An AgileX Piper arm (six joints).
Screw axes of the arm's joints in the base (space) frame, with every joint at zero. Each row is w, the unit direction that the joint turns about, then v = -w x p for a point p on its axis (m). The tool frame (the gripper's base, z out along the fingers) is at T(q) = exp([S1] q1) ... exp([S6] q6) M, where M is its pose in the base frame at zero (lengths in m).
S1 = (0, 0, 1, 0, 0, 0)
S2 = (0, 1, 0, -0.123, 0, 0)
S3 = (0, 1, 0, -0.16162, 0, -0.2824)
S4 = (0.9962, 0, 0.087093, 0, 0.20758, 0)
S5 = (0, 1, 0, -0.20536, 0, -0.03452)
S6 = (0.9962, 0, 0.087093, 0, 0.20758, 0)
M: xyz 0.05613 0 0.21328 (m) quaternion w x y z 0.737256 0 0.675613 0
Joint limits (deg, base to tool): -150..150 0..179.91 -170..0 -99.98..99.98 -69.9..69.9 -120..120
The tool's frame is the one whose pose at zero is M.
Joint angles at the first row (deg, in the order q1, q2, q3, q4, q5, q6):
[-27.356, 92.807, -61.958, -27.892, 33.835, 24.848]
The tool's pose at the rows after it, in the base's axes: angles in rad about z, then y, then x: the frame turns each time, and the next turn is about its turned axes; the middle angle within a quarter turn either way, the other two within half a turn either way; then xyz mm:
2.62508, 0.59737, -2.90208, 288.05, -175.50, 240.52
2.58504, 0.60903, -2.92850, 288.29, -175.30, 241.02
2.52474, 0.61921, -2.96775, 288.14, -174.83, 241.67
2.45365, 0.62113, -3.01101, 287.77, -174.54, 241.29
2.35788, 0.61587, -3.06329, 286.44, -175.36, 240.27
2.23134, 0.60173, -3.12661, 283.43, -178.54, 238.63
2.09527, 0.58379, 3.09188, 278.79, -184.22, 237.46
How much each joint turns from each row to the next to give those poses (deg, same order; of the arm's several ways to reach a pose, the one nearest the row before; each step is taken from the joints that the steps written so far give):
[0.000, 0.001, -0.001, 0.029, -0.271, 0.841]
[-0.004, -0.071, 0.000, 0.213, -0.236, 1.792]
[-0.008, -0.141, 0.005, 0.488, -0.032, 2.434]
[-0.034, -0.001, 0.000, 0.570, 0.266, 2.790]
[-0.261, 0.072, -0.005, 0.659, 0.573, 3.671]
[-0.787, 0.140, -0.004, 0.980, 0.745, 4.483]
[-1.362, 0.071, -0.004, 1.206, 0.547, 4.384]

